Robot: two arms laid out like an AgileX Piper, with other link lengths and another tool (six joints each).
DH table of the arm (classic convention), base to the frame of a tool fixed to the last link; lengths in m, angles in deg. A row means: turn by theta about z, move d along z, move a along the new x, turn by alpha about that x. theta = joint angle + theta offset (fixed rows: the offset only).
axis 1: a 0; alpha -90; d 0.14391; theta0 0
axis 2: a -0.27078; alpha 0; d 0; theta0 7.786
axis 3: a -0.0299; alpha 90; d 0; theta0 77.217
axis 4: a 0; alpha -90; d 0.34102; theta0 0
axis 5: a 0; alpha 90; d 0; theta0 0
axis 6: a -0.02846; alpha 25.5; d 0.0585; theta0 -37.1
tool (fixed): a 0; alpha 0; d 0.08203; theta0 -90
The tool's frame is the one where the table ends.
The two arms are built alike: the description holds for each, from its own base.
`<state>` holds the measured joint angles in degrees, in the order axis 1, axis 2, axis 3, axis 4, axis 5, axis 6, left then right.
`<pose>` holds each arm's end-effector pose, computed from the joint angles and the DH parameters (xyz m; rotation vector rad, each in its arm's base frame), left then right.
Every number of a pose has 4 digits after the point. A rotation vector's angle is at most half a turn.
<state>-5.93 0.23 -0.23 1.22 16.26 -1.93 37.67 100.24 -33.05 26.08 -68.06 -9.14</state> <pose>0.2055 -0.0310 0.2586 -1.5167 1.1976 -2.0473 0.3424 0.1823 0.1648 -1.2769 0.8588 -1.8805</pose>
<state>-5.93 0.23 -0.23 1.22 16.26 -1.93 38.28 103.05 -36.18 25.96 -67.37 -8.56</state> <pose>0.2055 -0.0310 0.2586 -1.5167 1.1976 -2.0473 0.3519 0.1949 0.1604 -1.2836 0.8591 -1.8579</pose>
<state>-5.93 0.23 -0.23 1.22 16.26 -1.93 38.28 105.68 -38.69 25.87 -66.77 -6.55</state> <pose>0.2055 -0.0310 0.2586 -1.5167 1.1976 -2.0473 0.3613 0.2008 0.1533 -1.2870 0.8895 -1.8248</pose>
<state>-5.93 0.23 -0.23 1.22 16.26 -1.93 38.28 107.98 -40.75 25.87 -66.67 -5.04</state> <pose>0.2055 -0.0310 0.2586 -1.5167 1.1976 -2.0473 0.3687 0.2053 0.1469 -1.2851 0.9127 -1.8031</pose>
